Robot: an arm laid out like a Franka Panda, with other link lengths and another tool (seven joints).
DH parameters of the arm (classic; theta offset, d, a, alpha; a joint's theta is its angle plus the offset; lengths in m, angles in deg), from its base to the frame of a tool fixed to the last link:
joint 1: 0 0.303 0 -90
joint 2: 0 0 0 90
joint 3: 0 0.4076 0.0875 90
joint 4: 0 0 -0.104 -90
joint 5: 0 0.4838 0 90
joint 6: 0 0 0.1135 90
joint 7: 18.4 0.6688 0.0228 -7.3
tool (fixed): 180 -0.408 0 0
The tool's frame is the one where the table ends.
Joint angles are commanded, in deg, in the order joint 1, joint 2, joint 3, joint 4, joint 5, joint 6, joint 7. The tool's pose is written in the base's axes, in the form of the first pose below.
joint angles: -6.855, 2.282, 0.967, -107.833, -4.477, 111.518, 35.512
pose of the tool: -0.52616 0.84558 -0.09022 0.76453; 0.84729 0.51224 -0.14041 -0.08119; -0.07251 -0.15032 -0.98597 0.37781; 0 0 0 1
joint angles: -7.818, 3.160, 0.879, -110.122, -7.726, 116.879, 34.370
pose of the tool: -0.54951 0.83365 -0.05530 0.77330; 0.82477 0.53071 -0.19519 -0.10257; -0.13337 -0.15287 -0.97921 0.35615; 0 0 0 1
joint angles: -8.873, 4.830, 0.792, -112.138, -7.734, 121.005, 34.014
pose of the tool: -0.54449 0.83730 -0.04964 0.77771; 0.82790 0.52700 -0.19198 -0.11589; -0.13458 -0.14563 -0.98014 0.32299; 0 0 0 1
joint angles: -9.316, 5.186, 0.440, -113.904, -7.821, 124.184, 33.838
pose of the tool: -0.53913 0.84157 -0.03304 0.77826; 0.82963 0.52391 -0.19296 -0.12486; -0.14508 -0.13144 -0.98065 0.30796; 0 0 0 1
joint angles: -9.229, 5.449, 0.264, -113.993, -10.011, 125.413, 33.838
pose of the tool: -0.55399 0.83230 -0.01915 0.78219; 0.81319 0.53605 -0.22663 -0.13044; -0.17837 -0.14112 -0.97379 0.30754; 0 0 0 1
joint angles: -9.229, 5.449, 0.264, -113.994, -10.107, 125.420, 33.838
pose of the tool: -0.55470 0.83183 -0.01907 0.78219; 0.81247 0.53655 -0.22806 -0.13063; -0.17947 -0.14200 -0.97346 0.30756; 0 0 0 1
